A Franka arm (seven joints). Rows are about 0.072 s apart.
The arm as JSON. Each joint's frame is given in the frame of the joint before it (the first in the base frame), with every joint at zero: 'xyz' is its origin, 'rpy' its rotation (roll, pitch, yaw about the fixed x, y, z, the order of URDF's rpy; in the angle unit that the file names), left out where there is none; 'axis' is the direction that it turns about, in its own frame. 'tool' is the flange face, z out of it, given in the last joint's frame.
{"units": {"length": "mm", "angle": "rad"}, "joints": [
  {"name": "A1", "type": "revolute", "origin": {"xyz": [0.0, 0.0, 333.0]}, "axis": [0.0, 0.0, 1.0]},
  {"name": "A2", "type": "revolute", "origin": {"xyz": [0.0, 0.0, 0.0]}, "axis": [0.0, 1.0, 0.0]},
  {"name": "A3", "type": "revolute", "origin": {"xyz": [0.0, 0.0, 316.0]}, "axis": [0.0, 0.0, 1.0]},
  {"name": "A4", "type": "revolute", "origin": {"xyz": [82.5, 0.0, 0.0]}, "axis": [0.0, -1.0, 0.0]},
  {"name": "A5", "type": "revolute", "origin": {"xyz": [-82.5, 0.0, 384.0]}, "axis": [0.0, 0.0, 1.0]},
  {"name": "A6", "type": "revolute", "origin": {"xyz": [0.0, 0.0, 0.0]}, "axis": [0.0, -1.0, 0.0]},
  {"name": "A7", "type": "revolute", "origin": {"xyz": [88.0, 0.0, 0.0]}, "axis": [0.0, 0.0, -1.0]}
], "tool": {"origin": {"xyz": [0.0, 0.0, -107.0], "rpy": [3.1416, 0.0, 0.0]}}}
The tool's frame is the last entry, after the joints.
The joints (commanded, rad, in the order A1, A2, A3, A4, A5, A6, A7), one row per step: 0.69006 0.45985 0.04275 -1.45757 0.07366 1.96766 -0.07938; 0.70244 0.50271 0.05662 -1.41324 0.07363 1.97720 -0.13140; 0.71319 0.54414 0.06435 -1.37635 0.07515 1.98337 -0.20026; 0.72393 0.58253 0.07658 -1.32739 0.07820 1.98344 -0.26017; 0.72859 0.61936 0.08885 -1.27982 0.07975 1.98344 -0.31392; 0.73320 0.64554 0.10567 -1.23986 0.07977 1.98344 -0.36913; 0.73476 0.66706 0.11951 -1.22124 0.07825 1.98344 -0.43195; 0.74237 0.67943 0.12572 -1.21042 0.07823 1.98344 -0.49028; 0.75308 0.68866 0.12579 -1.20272 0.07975 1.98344 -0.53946; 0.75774 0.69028 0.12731 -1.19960 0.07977 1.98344 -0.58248; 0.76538 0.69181 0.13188 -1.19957 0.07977 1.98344 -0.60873; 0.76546 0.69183 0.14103 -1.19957 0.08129 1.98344 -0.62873; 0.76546 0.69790 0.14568 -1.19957 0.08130 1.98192 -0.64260; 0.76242 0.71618 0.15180 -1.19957 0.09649 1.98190 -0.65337; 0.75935 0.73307 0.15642 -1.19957 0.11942 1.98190 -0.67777
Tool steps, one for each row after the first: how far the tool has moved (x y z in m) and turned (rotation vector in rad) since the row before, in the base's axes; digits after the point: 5 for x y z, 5 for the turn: -0.00232 0.01955 -0.00755 0.01453 -0.00840 0.07450; -0.00100 0.01485 -0.01091 0.00803 -0.00422 0.08358; -0.00255 0.01701 -0.00366 0.01758 -0.00720 0.07762; 0.00003 0.01316 -0.00344 0.01713 -0.00768 0.06524; -0.00335 0.01323 0.00073 0.02042 -0.01010 0.07037; -0.00322 0.00825 -0.00636 0.00669 -0.00269 0.07359; -0.00493 0.00743 -0.00368 0.00501 -0.00554 0.06905; -0.00482 0.00637 -0.00313 0.00280 -0.00569 0.05806; -0.00283 0.00315 0.00038 0.00413 -0.00766 0.04789; -0.00621 0.00541 -0.00091 0.00248 -0.00149 0.03697; -0.00396 0.00329 0.00047 0.00628 0.00164 0.02630; -0.00185 0.00173 -0.00444 -0.00226 0.00497 0.01744; -0.00096 0.00181 -0.01317 -0.00007 0.02542 0.00728; -0.00085 0.00141 -0.01207 0.00647 0.02708 0.01648
